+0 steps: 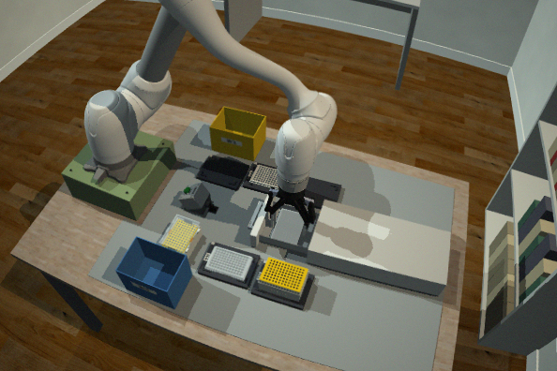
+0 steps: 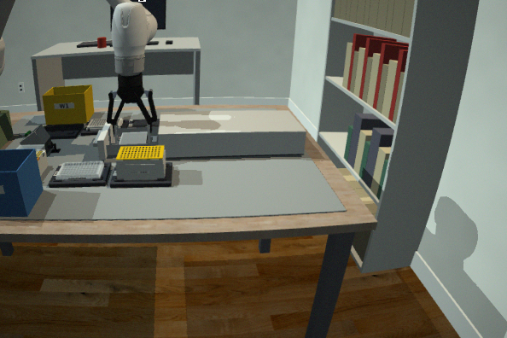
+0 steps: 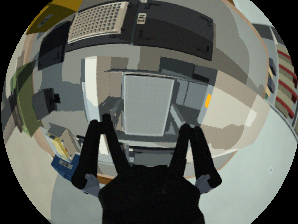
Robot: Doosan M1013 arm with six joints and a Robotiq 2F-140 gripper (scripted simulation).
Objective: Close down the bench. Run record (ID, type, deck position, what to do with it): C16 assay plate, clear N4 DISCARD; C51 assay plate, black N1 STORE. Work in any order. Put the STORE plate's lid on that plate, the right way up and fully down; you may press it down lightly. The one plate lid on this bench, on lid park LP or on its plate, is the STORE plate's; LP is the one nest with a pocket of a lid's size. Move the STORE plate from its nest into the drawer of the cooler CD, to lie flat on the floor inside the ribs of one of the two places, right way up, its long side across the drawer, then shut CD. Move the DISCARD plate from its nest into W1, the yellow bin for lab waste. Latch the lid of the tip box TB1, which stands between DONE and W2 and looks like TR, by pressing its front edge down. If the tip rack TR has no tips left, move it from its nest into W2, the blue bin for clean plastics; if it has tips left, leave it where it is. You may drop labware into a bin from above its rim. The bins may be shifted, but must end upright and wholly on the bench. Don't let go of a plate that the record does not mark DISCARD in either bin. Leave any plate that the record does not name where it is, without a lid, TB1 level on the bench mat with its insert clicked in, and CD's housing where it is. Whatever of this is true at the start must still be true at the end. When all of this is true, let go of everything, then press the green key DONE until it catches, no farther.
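Right now the grey plate lid is 10 mm below my hand. Also, from my hand: cooler CD 170 mm ahead, 10 mm below; then black plate 20 mm below; then cooler drawer 40 mm ahead, 20 mm below.
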